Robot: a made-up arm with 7 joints. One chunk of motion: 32 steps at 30 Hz.
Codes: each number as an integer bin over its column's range. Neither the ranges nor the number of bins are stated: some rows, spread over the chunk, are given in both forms.
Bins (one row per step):
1: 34 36 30 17 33 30
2: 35 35 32 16 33 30
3: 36 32 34 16 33 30
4: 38 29 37 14 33 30
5: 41 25 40 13 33 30
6: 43 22 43 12 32 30
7: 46 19 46 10 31 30
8: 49 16 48 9 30 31
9: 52 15 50 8 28 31
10: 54 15 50 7 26 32
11: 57 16 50 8 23 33
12: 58 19 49 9 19 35
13: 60 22 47 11 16 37
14: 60 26 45 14 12 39
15: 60 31 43 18 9 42
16: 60 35 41 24 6 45
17: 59 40 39 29 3 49
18: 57 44 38 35 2 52
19: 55 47 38 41 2 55
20: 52 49 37 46 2 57
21: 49 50 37 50 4 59
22: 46 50 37 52 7 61
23: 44 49 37 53 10 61
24: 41 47 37 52 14 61
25: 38 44 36 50 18 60
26: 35 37 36 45 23 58
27: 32 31 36 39 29 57
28: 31 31 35 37 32 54
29: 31 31 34 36 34 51
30: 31 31 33 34 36 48
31: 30 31 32 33 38 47
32: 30 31 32 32 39 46
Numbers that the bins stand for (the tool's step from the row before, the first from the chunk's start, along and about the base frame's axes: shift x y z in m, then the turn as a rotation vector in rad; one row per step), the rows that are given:
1: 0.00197 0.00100 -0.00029 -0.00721 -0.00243 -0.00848
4: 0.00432 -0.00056 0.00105 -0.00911 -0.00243 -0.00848
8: 0.01078 -0.00344 0.00314 -0.01229 -0.00657 -0.00749
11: 0.01548 -0.00344 0.00352 -0.01292 -0.01624 -0.00552
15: 0.01724 -0.00011 0.00219 -0.00657 -0.03557 0.00333
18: 0.01548 0.00278 0.00124 0.00422 -0.04524 0.01317
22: 0.00902 0.00411 0.00105 0.01502 -0.03833 0.02203
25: 0.00432 0.00278 0.00086 0.01375 -0.02314 0.02105
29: 0.00021 -0.00011 0.00048 0.00486 -0.00105 0.01219
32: -0.00038 -0.00011 0.00010 0.00232 0.00586 0.00727
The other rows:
2: 0.00256 0.00078 0.00010 -0.00784 -0.00243 -0.00848
3: 0.00314 0.00011 0.00048 -0.00784 -0.00243 -0.00848
5: 0.00608 -0.00144 0.00162 -0.00975 -0.00243 -0.00848
6: 0.00725 -0.00211 0.00219 -0.01038 -0.00381 -0.00848
7: 0.00902 -0.00278 0.00276 -0.01165 -0.00519 -0.00848
9: 0.01254 -0.00367 0.00352 -0.01292 -0.00933 -0.00749
10: 0.01371 -0.00367 0.00352 -0.01356 -0.01210 -0.00651
12: 0.01606 -0.00278 0.00333 -0.01229 -0.02176 -0.00356
13: 0.01724 -0.00211 0.00295 -0.01102 -0.02590 -0.00159
14: 0.01724 -0.00122 0.00257 -0.00911 -0.03143 0.00038
16: 0.01724 0.00078 0.00181 -0.00276 -0.03971 0.00629
17: 0.01665 0.00189 0.00143 0.00041 -0.04386 0.01022
19: 0.01430 0.00344 0.00124 0.00803 -0.04524 0.01613
20: 0.01254 0.00389 0.00105 0.01121 -0.04524 0.01810
21: 0.01078 0.00411 0.00105 0.01375 -0.04248 0.02006
23: 0.00784 0.00389 0.00105 0.01565 -0.03419 0.02203
24: 0.00608 0.00344 0.00105 0.01502 -0.02867 0.02203
26: 0.00256 0.00122 0.00086 0.01057 -0.01624 0.01908
27: 0.00079 -0.00011 0.00086 0.00676 -0.00795 0.01810
28: 0.00021 -0.00011 0.00067 0.00549 -0.00381 0.01514
30: 0.00021 -0.00011 0.00029 0.00359 0.00171 0.00924
31: -0.00038 -0.00011 0.00010 0.00295 0.00448 0.00825

